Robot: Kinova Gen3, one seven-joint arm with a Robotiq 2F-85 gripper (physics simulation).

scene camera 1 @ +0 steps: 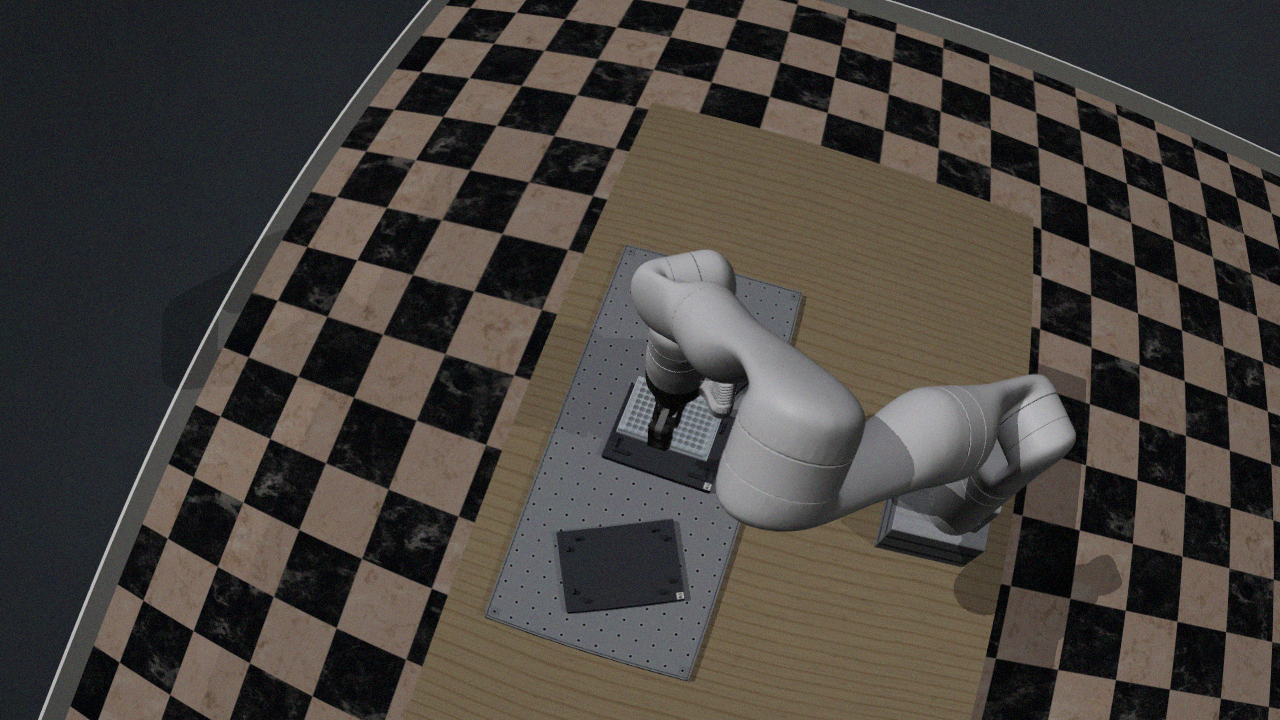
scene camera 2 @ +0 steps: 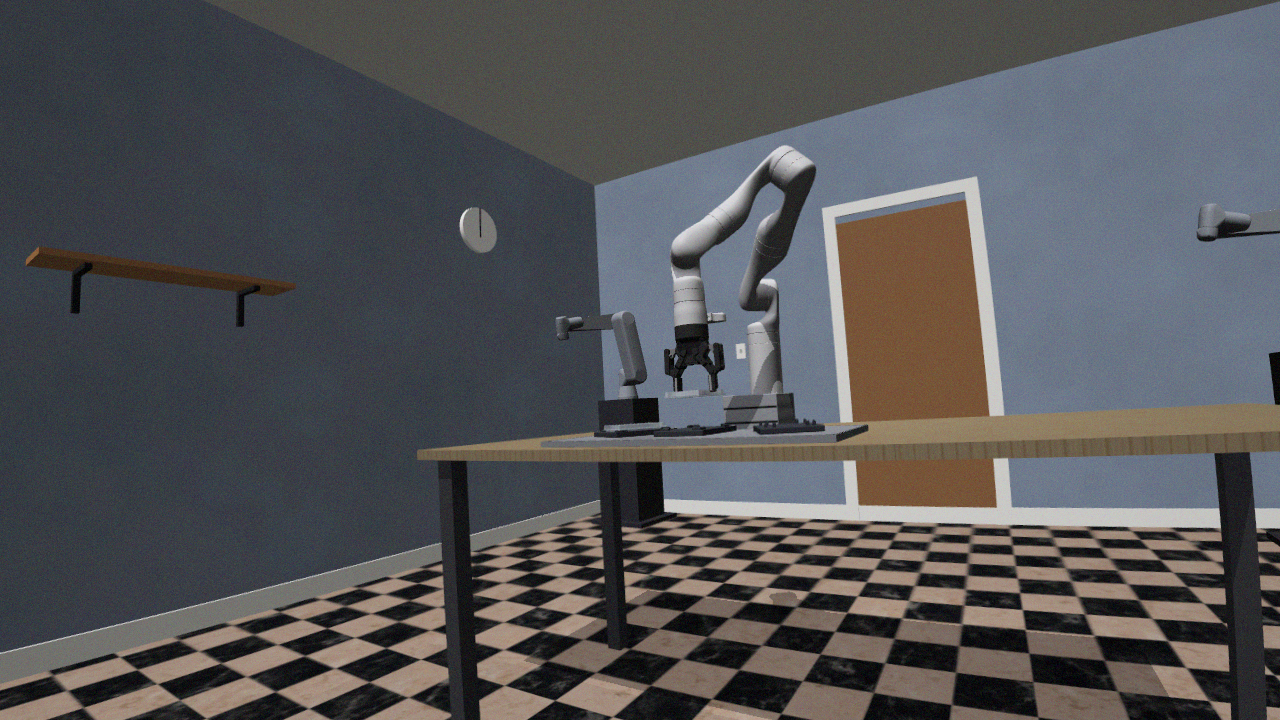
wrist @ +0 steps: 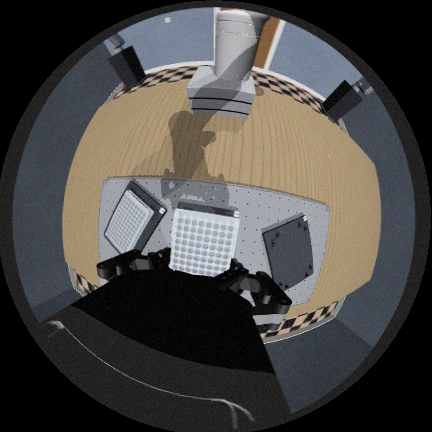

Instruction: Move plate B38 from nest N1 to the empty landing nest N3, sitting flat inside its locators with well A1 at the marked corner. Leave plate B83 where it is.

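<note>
Plate B38, a pale plate with a grid of wells, is held level in my gripper, which is shut on its sides. The plate hangs above the middle nest, N3, with a visible gap in scene camera 2. The nest's dark edge and white corner mark show beside the plate. Well A1 cannot be told apart, and the plate hides most of N3's locators. Plate B83 sits in its dark nest; the arm hides it in scene camera 1.
Empty nest N1 lies turned at an angle on the perforated board. The board lies on the wooden table. The arm's base stands on one side of the board.
</note>
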